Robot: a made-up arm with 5 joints. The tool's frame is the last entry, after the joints. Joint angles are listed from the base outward. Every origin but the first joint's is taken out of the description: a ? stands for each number. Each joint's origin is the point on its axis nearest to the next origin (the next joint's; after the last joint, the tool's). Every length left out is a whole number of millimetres.
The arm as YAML. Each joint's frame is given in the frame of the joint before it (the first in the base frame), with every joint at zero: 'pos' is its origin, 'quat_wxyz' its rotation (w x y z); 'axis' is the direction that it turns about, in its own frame. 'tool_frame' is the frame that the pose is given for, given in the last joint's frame.
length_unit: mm
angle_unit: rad
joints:
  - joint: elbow
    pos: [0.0, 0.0, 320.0]
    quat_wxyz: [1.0, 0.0, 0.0, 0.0]
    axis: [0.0, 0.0, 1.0]
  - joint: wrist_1
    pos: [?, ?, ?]
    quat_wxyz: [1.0, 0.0, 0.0, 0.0]
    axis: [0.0, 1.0, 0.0]
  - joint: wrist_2
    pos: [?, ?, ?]
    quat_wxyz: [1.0, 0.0, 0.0, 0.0]
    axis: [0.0, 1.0, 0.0]
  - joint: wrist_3
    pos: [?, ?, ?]
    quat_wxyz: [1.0, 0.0, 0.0, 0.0]
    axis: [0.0, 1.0, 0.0]
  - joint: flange
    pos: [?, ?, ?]
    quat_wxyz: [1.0, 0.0, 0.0, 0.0]
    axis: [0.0, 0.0, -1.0]
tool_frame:
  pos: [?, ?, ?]
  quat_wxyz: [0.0, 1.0, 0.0, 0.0]
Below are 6 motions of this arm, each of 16 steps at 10 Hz.
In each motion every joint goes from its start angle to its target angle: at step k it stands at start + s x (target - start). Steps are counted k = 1, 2, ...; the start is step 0. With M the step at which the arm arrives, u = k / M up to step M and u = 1 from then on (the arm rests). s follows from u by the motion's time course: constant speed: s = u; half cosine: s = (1 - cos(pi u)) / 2; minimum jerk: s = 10 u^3 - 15 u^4 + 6 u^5.
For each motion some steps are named. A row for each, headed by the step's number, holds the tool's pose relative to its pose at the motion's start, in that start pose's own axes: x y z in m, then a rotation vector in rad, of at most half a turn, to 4 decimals.
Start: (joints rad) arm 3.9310 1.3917 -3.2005 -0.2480 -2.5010
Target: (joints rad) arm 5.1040 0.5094 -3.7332 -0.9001 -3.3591
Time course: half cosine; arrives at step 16
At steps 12, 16:
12: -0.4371 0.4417 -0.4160 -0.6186 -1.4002 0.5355
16: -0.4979 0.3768 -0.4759 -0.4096 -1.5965 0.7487

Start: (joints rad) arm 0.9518 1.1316 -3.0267 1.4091 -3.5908
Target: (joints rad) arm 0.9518 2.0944 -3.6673 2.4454 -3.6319
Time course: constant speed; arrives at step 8
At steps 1, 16:
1: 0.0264 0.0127 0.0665 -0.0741 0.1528 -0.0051
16: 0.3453 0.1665 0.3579 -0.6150 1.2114 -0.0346

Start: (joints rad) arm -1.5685 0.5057 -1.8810 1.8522 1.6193
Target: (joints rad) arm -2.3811 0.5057 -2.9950 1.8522 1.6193
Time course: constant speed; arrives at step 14
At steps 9, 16:
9: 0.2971 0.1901 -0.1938 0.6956 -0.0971 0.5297
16: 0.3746 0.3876 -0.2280 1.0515 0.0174 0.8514

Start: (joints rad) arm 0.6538 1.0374 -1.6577 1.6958 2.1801
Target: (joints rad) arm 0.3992 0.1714 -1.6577 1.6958 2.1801
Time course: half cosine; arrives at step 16
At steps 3, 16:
3: 0.0261 0.0166 -0.0316 0.0493 -0.0569 0.0109
16: 0.3647 0.2952 -0.1953 0.6161 -0.6219 0.2103

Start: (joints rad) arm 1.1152 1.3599 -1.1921 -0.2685 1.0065
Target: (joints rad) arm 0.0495 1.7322 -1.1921 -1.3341 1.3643
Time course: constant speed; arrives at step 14
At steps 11, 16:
11: 0.1307 0.3286 0.0169 0.3476 0.5031 1.0614
16: 0.1044 0.4142 0.0101 0.4175 0.6944 1.3171

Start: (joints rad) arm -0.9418 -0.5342 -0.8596 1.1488 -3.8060
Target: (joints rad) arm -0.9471 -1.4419 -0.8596 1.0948 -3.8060
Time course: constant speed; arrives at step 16
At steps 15, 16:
15: 0.2137 0.1674 -0.2205 0.5585 -0.7078 0.0039
16: 0.2322 0.1820 -0.2259 0.5959 -0.7549 0.0041

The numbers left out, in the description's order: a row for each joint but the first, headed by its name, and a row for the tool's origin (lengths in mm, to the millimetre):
wrist_1: 0.0 0.0 0.0
wrist_2: 66.0 0.0 353.0
wrist_3: 75.0 0.0 -332.0
flange: 76.0 0.0 -97.0
tool: 0.0 0.0 0.0

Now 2 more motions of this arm.
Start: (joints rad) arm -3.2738 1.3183 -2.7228 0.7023 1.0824
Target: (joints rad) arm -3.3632 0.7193 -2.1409 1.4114 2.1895
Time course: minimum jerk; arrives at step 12
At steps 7, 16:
7: 0.0441 0.0114 -0.1068 -0.4631 -0.0311 0.7630
16: 0.0512 0.0367 -0.1804 -0.7291 0.0813 1.1457

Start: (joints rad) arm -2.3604 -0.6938 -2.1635 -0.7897 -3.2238
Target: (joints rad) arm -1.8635 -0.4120 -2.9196 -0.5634 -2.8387
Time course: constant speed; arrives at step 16
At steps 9, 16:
9: -0.0205 -0.0879 0.0164 0.1494 -0.1434 0.4506
16: -0.0236 -0.1641 -0.0034 0.2699 -0.2790 0.7830

